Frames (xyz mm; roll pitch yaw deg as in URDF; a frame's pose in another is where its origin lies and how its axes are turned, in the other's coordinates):
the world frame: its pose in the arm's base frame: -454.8 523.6 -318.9 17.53 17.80 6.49
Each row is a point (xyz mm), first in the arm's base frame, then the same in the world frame.
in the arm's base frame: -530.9 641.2 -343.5
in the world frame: -51.8 106.8 -78.3
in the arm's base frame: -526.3 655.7 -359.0
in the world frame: -41.2 116.2 -94.7
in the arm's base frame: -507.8 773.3 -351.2
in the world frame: -13.4 230.8 -113.0
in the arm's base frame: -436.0 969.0 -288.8
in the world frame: 56.5 435.0 -85.2
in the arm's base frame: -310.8 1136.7 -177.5
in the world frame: 159.0 625.5 11.7
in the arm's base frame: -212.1 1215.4 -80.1
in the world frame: 231.1 727.2 111.1
